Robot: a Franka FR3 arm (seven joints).
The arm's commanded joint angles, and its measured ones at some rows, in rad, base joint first. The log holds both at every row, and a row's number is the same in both.
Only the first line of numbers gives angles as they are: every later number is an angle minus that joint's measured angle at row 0.
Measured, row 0:
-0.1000 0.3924 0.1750 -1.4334 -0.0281 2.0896 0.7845
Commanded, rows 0 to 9:
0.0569 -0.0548 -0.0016 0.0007 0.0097 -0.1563 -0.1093
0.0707 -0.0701 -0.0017 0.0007 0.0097 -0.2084 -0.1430
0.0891 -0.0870 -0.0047 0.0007 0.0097 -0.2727 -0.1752
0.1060 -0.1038 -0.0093 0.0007 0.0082 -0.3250 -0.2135
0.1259 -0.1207 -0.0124 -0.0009 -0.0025 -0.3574 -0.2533
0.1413 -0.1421 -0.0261 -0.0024 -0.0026 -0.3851 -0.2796
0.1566 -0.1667 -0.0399 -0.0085 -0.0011 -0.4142 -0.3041
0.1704 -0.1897 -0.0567 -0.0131 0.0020 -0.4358 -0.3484
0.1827 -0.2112 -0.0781 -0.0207 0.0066 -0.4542 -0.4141
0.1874 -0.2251 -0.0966 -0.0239 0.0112 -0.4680 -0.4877
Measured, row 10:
0.1632 -0.1546 -0.0380 0.0133 -0.0003 -0.4218 -0.3029
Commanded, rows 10 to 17:
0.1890 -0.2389 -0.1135 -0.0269 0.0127 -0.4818 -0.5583
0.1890 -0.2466 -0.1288 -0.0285 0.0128 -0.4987 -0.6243
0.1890 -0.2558 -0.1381 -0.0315 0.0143 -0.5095 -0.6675
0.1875 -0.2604 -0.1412 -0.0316 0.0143 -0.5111 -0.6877
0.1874 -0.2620 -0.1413 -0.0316 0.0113 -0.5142 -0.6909
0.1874 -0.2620 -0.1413 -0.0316 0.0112 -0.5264 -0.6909
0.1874 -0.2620 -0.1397 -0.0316 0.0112 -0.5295 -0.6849
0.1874 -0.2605 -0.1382 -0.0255 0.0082 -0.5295 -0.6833
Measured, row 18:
0.1854 -0.2422 -0.1396 -0.0030 0.0010 -0.5205 -0.6571
